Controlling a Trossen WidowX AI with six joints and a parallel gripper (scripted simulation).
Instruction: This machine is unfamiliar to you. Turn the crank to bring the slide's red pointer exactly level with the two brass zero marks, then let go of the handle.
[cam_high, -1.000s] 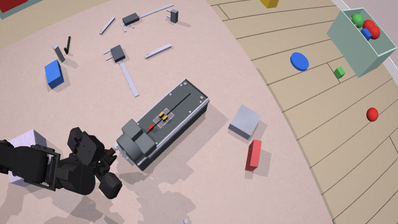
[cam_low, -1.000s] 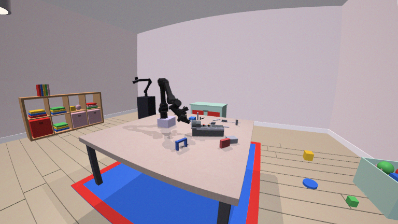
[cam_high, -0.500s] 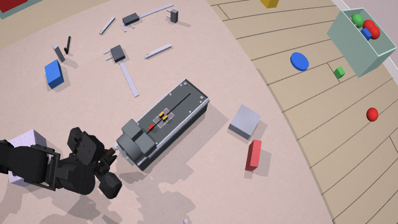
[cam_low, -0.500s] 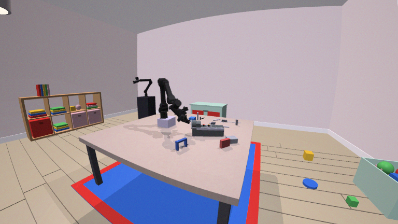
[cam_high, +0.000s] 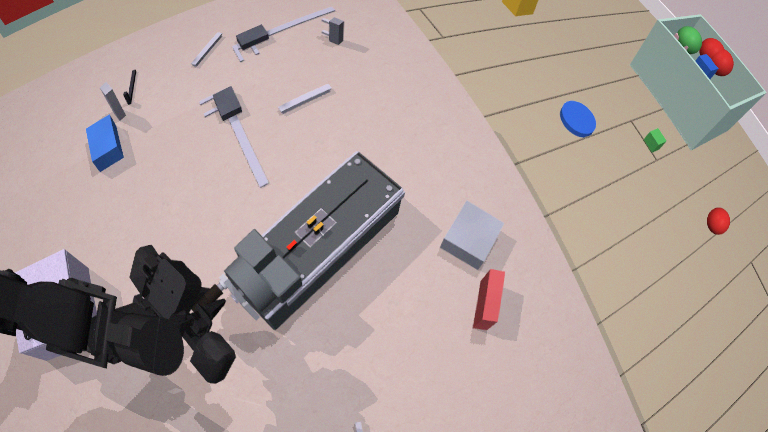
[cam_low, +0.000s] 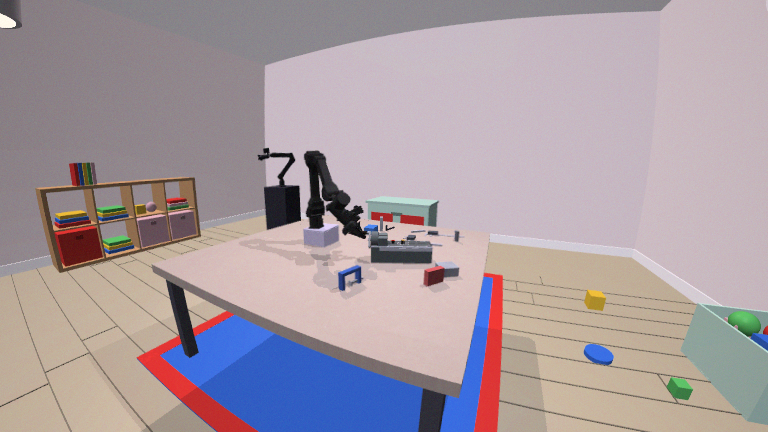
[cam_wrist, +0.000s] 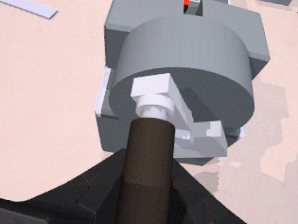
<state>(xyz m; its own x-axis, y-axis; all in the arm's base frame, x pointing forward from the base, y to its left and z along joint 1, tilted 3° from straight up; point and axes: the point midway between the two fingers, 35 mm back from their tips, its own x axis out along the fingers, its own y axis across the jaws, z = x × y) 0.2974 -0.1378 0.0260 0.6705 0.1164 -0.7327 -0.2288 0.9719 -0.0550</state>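
My gripper tip is 20 mm past the dark brown crank handle and 20 mm below it. Round my gripper tip: red pointer 120 mm ahead, 20 mm to the left, 10 mm below; red block 320 mm ahead, 180 mm to the right, 60 mm below; grey block 360 mm ahead, 80 mm to the right, 70 mm below.
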